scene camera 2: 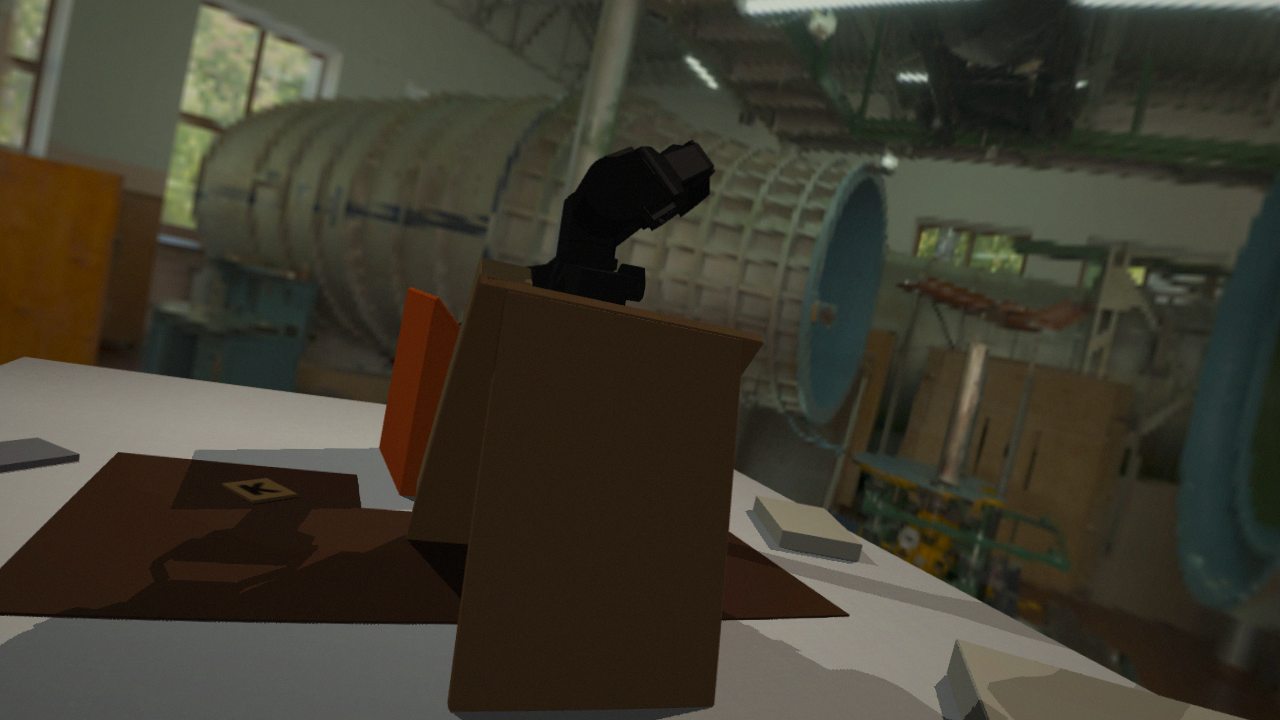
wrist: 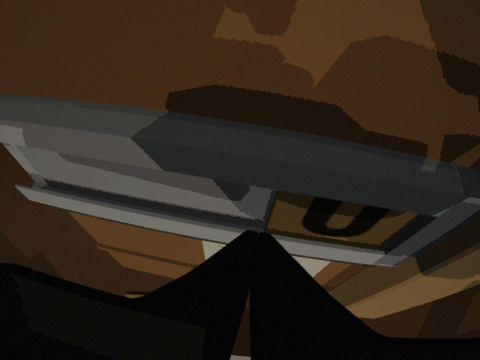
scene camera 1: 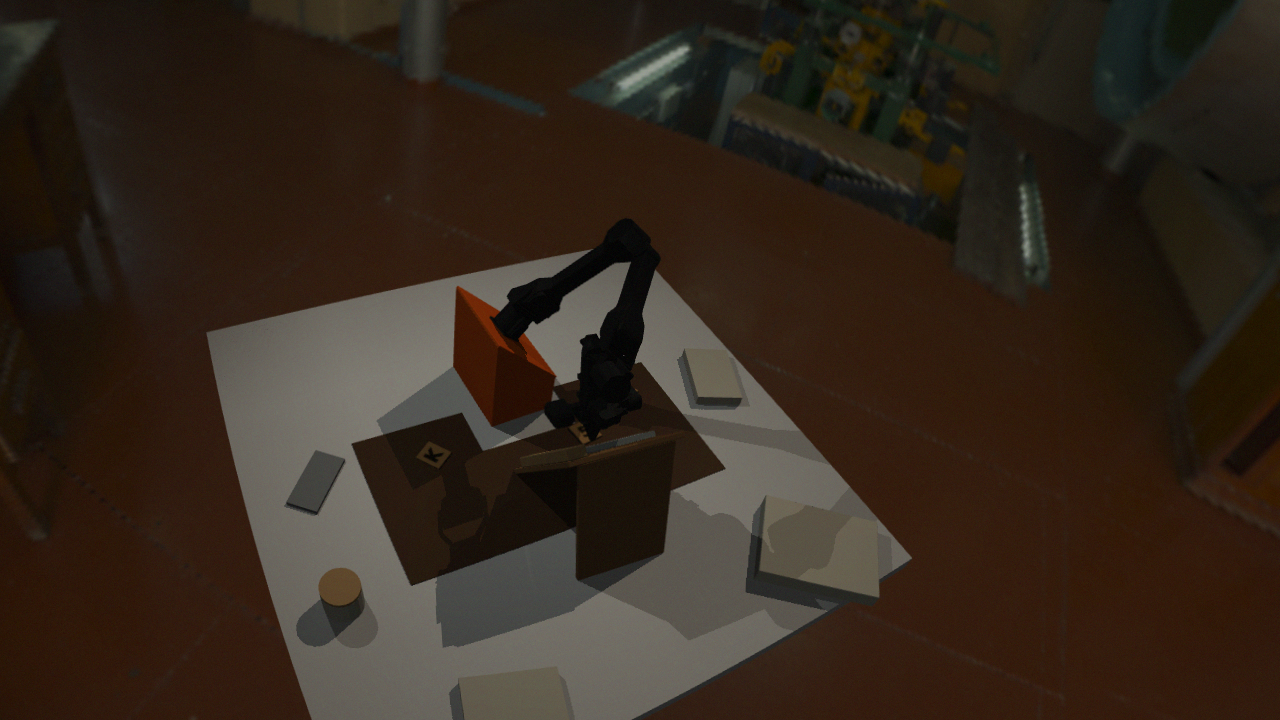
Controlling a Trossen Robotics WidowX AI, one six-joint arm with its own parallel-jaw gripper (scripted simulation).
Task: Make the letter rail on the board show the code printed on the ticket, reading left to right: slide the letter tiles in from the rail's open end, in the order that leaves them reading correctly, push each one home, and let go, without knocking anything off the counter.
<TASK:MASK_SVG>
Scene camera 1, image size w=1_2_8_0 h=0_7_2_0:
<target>my gripper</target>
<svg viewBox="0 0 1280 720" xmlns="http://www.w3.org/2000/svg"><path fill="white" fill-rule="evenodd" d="M544 414L551 424L559 429L571 426L576 417L580 424L583 425L589 441L593 442L600 430L605 430L620 423L621 417L628 414L628 411L641 409L642 397L631 386L630 392L624 400L618 403L608 403L601 397L592 381L584 379L578 373L577 379L580 381L580 391L576 392L576 396L579 402L567 404L564 399L548 402L545 405Z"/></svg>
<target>grey slab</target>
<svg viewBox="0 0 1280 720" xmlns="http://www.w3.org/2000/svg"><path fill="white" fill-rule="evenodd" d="M315 450L286 503L318 514L322 507L321 505L325 501L324 499L327 497L331 486L342 469L345 459Z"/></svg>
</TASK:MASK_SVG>
